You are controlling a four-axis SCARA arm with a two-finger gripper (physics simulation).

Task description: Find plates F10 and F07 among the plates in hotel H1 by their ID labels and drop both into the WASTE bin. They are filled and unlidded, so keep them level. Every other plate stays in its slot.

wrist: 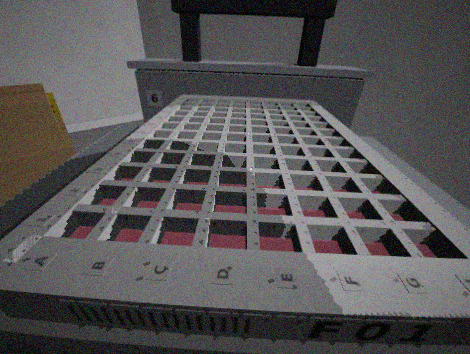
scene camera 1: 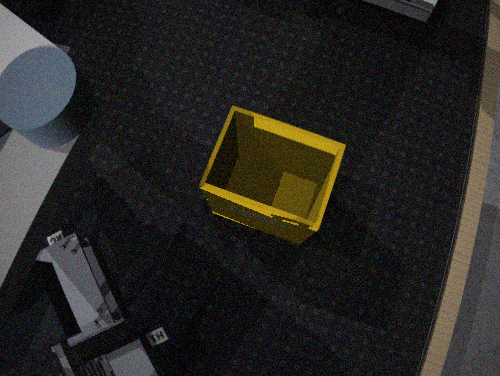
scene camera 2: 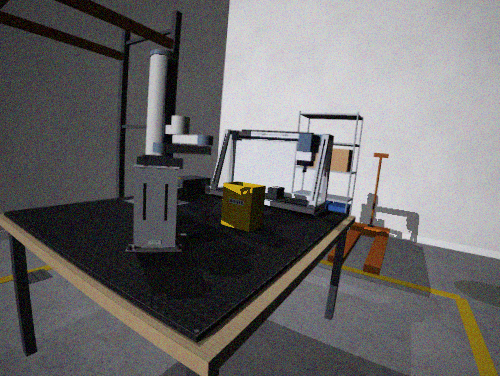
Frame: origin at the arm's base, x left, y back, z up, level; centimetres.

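Seen in the pictures: gripper, fingertip midpoint: (wrist: 243, 150).
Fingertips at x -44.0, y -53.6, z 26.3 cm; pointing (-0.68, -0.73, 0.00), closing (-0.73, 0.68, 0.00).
Pixels of each thing's top centre, then the offset from my fingertips to it. "spot": a spot on its surface instead.
- Hotel H1, surface spot: (scene camera 1: 132, 359) spot: dx +7.1, dy +1.5, dz -24.2 cm
- plate F01, middle of its top: (wrist: 249, 132) dx +1.2, dy +1.5, dz +1.6 cm
- grey panel, surface spot: (wrist: 250, 82) spot: dx -3.3, dy -3.1, dz +2.4 cm
- yellow WASTE bin, middle of its top: (scene camera 1: 274, 164) (scene camera 2: 244, 184) dx +41.4, dy -11.0, dz -5.0 cm
- second grey fixture, middle of its top: (scene camera 1: 60, 292) dx +14.0, dy +15.2, dz -18.0 cm
Hotel H1 (scene camera 1: 132, 359) stands at the lower left in scene camera 1, beside its H1 label (scene camera 1: 157, 336). The wrist view looks along plate F01 (wrist: 220, 267), level and unlidded with red in its wells, in front of a grey panel (wrist: 250, 82) with a 6 label. My gripper is shut on a plate; its fingers are hidden below the wrist view, and the held plate's label does not show. No F10 or F07 label is readable. The yellow WASTE bin (scene camera 1: 292, 134) (scene camera 2: 243, 210) stands upright and open on the table.
The arm's column (scene camera 2: 157, 102) and link (scene camera 2: 190, 139) rise behind the grey pedestal (scene camera 2: 155, 210). A second grey fixture (scene camera 1: 82, 287) lies near H1. A gantry frame (scene camera 2: 275, 135) stands beyond the bin. The table has a wooden edge (scene camera 1: 452, 280).
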